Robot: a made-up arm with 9 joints.
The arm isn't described. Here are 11 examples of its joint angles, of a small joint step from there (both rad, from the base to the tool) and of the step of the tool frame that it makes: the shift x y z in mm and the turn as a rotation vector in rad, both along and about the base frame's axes.
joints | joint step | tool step
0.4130 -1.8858 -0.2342 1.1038 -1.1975 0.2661 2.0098 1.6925 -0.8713 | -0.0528 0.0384 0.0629 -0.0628 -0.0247 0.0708 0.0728 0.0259 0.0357 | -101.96 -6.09 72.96 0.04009 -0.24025 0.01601
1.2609 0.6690 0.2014 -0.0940 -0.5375 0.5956 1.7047 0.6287 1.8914 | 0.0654 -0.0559 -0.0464 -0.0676 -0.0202 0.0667 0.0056 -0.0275 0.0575 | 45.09 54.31 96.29 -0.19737 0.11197 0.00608
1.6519 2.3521 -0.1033 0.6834 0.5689 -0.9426 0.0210 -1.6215 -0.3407 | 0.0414 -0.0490 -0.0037 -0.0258 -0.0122 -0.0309 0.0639 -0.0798 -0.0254 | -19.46 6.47 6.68 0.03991 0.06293 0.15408
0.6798 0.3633 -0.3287 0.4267 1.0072 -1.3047 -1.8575 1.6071 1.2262 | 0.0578 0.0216 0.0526 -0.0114 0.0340 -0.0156 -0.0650 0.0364 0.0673 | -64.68 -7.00 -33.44 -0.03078 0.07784 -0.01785
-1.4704 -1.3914 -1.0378 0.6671 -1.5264 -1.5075 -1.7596 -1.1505 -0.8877 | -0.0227 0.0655 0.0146 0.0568 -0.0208 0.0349 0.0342 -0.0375 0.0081 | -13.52 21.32 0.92 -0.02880 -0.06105 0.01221
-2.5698 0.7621 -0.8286 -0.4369 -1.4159 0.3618 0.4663 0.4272 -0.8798 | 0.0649 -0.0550 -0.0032 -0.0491 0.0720 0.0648 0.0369 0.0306 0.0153 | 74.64 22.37 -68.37 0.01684 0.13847 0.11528
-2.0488 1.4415 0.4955 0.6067 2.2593 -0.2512 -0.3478 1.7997 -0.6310 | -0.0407 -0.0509 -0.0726 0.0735 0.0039 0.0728 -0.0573 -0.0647 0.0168 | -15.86 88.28 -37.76 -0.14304 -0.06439 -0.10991
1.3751 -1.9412 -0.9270 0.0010 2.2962 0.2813 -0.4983 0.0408 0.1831 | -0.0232 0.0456 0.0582 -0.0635 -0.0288 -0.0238 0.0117 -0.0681 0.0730 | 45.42 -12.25 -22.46 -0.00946 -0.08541 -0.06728
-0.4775 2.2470 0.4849 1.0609 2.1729 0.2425 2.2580 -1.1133 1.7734 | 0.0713 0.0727 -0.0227 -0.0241 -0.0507 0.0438 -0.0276 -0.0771 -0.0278 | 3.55 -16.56 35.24 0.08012 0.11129 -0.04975
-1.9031 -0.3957 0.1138 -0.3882 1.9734 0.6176 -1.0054 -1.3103 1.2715 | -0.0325 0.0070 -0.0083 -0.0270 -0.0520 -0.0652 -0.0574 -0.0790 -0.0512 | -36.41 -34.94 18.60 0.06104 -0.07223 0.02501
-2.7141 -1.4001 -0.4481 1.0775 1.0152 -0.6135 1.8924 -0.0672 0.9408 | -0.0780 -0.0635 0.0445 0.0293 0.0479 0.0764 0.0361 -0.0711 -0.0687 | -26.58 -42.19 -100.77 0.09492 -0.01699 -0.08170
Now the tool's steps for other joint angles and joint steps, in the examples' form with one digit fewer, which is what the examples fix.
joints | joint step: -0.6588 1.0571 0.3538 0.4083 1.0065 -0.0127 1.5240 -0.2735 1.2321 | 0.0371 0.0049 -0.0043 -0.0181 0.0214 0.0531 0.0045 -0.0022 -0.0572
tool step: -48.1 8.8 -35.9 0.0018 0.0426 0.0248
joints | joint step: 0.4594 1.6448 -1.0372 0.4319 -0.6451 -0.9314 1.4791 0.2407 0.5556 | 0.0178 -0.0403 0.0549 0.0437 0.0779 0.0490 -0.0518 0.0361 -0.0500
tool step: 1.0 11.7 -4.4 0.0261 -0.0483 -0.0346
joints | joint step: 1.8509 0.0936 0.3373 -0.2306 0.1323 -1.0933 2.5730 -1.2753 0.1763 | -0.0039 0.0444 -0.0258 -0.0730 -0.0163 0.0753 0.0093 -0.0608 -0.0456
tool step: -2.3 -21.3 47.7 -0.0911 -0.0152 0.0316
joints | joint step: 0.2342 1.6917 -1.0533 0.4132 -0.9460 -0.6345 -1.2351 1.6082 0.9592 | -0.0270 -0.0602 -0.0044 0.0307 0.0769 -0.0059 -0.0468 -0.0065 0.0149
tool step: -23.9 -4.3 -11.2 0.0404 -0.0698 -0.0438
